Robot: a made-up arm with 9 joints. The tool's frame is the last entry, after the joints.
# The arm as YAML. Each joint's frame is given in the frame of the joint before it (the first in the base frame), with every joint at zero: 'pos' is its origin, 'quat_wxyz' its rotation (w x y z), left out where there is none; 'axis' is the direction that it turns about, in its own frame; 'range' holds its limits. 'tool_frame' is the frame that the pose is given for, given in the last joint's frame.
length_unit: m
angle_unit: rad
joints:
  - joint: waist
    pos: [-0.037, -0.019, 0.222]
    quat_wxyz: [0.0, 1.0, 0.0, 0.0]
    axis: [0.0, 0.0, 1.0]
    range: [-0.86, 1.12]
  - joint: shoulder
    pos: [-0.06, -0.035, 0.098]
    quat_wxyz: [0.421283, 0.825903, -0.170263, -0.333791]
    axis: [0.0, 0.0, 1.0]
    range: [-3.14, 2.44]
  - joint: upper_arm
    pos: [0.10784, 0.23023, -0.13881]
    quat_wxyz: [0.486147, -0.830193, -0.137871, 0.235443]
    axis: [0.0, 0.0, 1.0]
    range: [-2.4, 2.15]
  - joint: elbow
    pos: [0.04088, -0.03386, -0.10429]
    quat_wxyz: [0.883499, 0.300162, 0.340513, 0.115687]
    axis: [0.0, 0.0, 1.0]
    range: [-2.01, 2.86]
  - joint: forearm
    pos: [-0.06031, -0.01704, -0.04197]
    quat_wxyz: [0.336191, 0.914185, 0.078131, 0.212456]
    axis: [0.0, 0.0, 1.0]
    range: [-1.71, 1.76]
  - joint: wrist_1
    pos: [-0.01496, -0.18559, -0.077]
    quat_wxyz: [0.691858, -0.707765, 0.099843, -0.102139]
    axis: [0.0, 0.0, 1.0]
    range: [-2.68, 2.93]
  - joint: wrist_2
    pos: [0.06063, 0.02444, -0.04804]
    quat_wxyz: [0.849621, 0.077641, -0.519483, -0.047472]
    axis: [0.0, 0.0, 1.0]
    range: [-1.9, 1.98]
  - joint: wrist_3
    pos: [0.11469, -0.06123, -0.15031]
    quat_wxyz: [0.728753, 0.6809, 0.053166, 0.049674]
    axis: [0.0, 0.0, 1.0]
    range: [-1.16, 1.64]
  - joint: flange
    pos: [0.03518, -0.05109, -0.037]
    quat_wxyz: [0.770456, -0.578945, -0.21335, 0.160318]
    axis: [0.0, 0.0, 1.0]
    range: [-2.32, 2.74]
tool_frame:
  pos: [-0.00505, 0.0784, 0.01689]
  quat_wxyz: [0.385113, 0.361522, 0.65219, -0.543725]
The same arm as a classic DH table. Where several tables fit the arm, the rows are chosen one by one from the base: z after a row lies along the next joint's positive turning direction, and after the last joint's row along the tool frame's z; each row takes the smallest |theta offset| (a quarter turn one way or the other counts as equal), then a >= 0, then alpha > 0; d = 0 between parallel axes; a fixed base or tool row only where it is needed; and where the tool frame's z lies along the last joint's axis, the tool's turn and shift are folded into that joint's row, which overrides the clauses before.
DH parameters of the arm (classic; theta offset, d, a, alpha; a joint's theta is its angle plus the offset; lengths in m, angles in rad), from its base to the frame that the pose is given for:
base (fixed): 0.4744 0.0000 -0.0416 3.1416
waist: -0.3989 -0.0921 -0.0117 2.0067
shoulder: 0.1488 -0.0057 0.2210 -2.0003
upper_arm: 1.2649 -0.0044 -0.0053 0.9423
elbow: -0.0693 0.0019 -0.0584 2.3236
forearm: 0.1916 -0.1123 0.0381 -1.5926
wrist_1: -1.4847 -0.1989 -0.0187 1.1060
wrist_2: 1.5126 -0.2256 0.1046 1.5036
wrist_3: 0.5484 0.0557 0.0028 -1.3299
flange: -0.0378 -0.0558 0.0036 1.6831
tool (fixed): -2.0192 -0.0790 0.0000 0.0000
Joint limits (rad, base to tool): -0.8600..1.1200 -3.1400..2.4400 -2.4000..2.1500 -2.0100..2.8600 -1.7100..1.7600 -2.6800..2.9300 -1.9000..1.9800 -1.1600..1.6400 -2.3200..2.7400

